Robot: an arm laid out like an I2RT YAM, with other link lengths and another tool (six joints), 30 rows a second.
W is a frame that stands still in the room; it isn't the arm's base.
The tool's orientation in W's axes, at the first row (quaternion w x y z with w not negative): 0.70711 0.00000 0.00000 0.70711
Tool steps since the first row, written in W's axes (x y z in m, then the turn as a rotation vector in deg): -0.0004 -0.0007 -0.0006 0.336 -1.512 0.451; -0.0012 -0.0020 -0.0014 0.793 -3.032 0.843; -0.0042 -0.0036 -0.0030 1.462 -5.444 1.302; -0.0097 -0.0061 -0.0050 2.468 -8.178 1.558; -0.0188 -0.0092 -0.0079 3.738 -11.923 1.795; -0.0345 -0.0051 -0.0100 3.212 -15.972 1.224; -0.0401 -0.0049 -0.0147 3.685 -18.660 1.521; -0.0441 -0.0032 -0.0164 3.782 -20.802 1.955; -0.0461 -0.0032 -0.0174 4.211 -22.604 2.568; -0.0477 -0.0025 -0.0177 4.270 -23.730 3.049; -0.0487 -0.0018 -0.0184 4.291 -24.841 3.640
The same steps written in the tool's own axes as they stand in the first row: -0.0007 0.0004 -0.0006 -1.512 -0.336 0.451; -0.0020 0.0012 -0.0014 -3.032 -0.793 0.843; -0.0036 0.0042 -0.0030 -5.444 -1.462 1.302; -0.0061 0.0097 -0.0050 -8.178 -2.468 1.558; -0.0092 0.0188 -0.0079 -11.923 -3.738 1.795; -0.0051 0.0345 -0.0100 -15.972 -3.212 1.224; -0.0049 0.0401 -0.0147 -18.660 -3.685 1.521; -0.0032 0.0441 -0.0164 -20.802 -3.782 1.955; -0.0032 0.0461 -0.0174 -22.604 -4.211 2.568; -0.0025 0.0477 -0.0177 -23.730 -4.270 3.049; -0.0018 0.0487 -0.0184 -24.841 -4.291 3.640
